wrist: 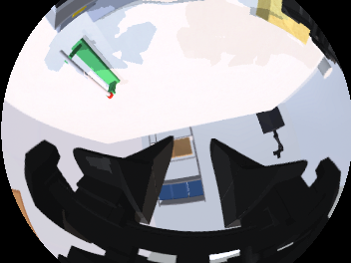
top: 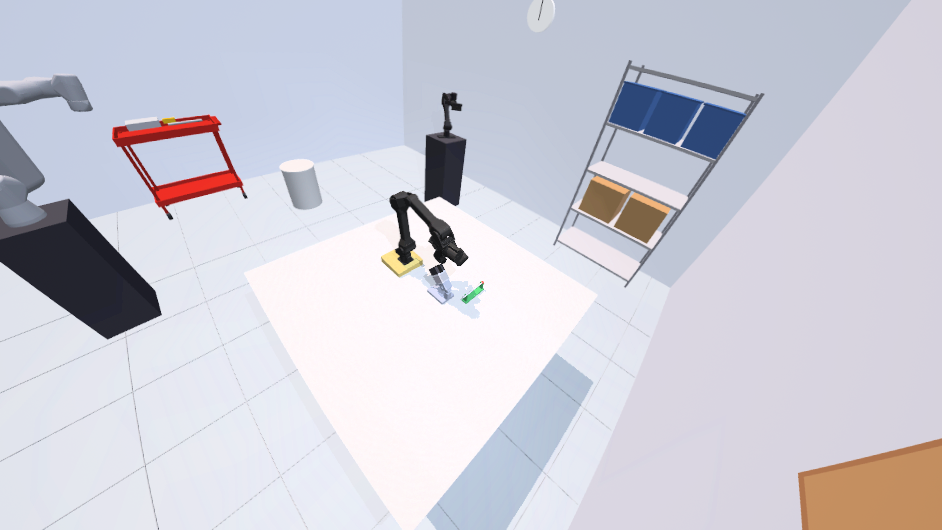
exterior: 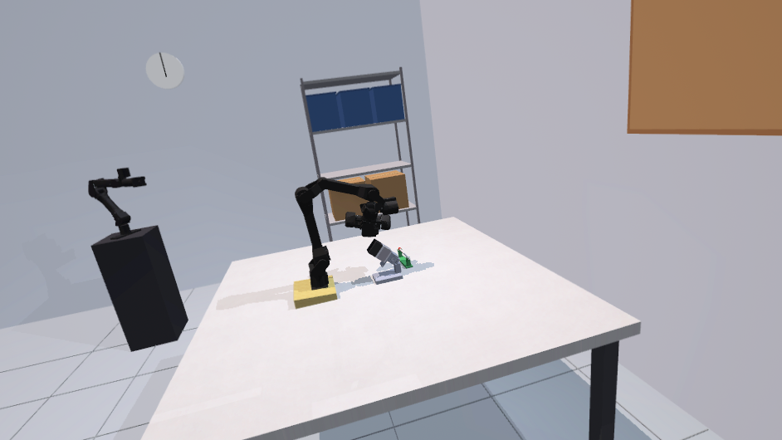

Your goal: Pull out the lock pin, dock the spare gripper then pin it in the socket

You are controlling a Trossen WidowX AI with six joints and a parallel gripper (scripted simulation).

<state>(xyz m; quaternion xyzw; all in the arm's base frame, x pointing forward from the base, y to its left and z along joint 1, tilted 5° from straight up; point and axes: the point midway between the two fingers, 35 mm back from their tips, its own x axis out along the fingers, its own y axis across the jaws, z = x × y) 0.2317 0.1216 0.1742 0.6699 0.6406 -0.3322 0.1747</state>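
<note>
Now: gripper tip 150 mm short of the green cradle, 30 mm to the left of it and 160 mm above it. Round my gripper tip: grey mount: 60 mm ahead, 140 mm to the right, 130 mm below; spare gripper: 30 mm ahead, 150 mm to the right, 70 mm below.
</note>
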